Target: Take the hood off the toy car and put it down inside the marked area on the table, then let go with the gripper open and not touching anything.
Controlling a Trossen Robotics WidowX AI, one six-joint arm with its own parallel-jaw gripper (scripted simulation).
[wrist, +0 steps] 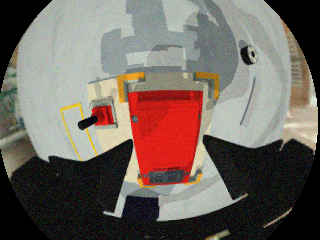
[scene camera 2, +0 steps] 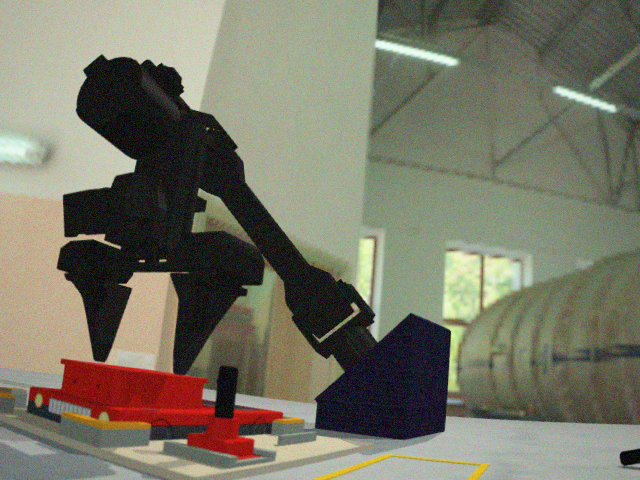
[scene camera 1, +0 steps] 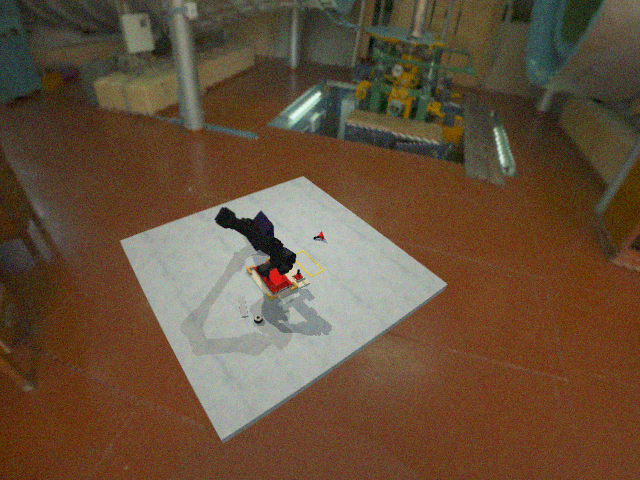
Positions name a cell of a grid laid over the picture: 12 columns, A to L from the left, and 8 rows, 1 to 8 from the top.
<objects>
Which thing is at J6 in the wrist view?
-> The gripper.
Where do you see a toy car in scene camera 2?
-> D8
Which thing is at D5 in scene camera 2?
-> The gripper.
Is the gripper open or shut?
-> Open.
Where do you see a red hood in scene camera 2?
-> C7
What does the gripper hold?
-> Nothing.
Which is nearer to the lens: the toy car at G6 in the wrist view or the red hood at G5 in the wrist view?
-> The red hood.
</objects>
